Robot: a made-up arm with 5 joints.
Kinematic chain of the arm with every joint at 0, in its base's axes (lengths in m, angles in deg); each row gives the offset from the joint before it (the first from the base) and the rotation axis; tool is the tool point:
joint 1: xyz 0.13 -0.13 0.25 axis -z
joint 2: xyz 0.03 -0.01 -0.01 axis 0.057 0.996 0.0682
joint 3: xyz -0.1 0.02 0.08 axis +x
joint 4: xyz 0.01 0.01 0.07 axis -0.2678 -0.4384 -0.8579
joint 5: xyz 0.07 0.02 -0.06 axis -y
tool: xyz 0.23 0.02 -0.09
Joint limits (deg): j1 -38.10..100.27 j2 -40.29..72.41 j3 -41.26..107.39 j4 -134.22..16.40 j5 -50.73..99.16
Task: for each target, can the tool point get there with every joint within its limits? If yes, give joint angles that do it. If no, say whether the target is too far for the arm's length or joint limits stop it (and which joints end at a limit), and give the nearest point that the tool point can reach.
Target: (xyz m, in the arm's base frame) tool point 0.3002 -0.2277 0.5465
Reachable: yes | joints 40.24 24.78 43.14 -80.01 83.87
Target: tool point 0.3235 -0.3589 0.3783
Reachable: yes | joints 89.29 37.85 -9.36 -45.75 81.15
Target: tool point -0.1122 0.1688 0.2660
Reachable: yes | joints 25.69 -5.21 18.25 -117.07 -29.07
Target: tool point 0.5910 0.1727 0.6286
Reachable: no: too far | nearest point 0.4268 0.0649 0.5262 | short by 0.222 m
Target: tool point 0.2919 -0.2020 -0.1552
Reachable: no: joint limits stop it (at a limit: joint 1, joint 2, joint 3) | nearest point 0.2685 -0.1532 -0.0373 | short by 0.130 m
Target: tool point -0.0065 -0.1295 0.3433
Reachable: no: joint limits stop it (at a limit: joint 2, joint 5) | nearest point -0.0705 -0.1293 0.3349 | short by 0.065 m
